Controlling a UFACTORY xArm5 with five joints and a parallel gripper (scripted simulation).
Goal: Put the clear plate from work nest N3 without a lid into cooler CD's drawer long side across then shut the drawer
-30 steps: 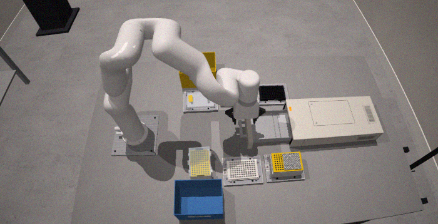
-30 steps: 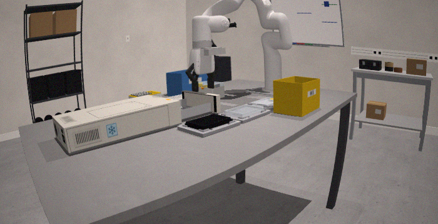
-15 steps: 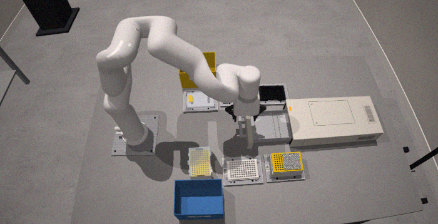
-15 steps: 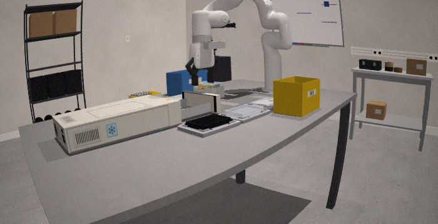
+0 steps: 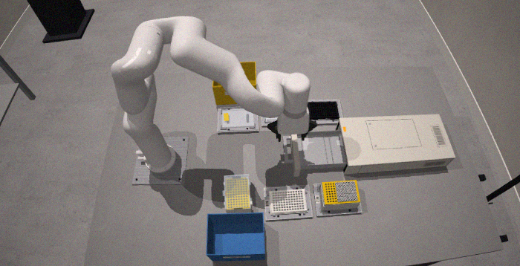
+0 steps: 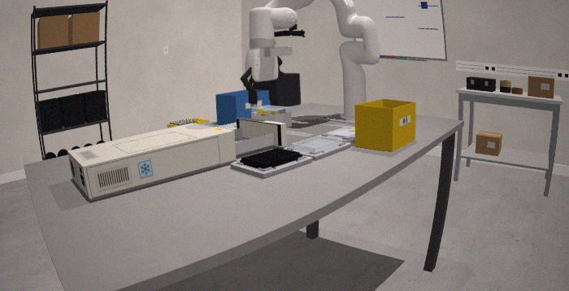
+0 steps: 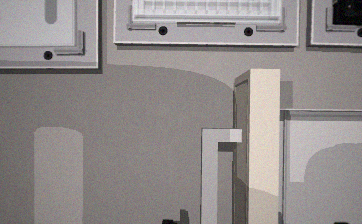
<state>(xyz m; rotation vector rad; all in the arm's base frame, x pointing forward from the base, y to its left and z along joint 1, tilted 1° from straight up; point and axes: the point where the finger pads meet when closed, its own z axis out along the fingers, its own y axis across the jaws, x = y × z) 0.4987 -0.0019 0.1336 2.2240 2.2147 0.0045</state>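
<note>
My hand is 190 mm to the right of the clear plate, 120 mm above it and 20 mm past it. Round my hand: grey nest 190 mm to the left, 130 mm below, 20 mm behind; then white plate 200 mm to the right, 120 mm below, 20 mm behind; then drawer 130 mm ahead, 100 mm below.
</note>
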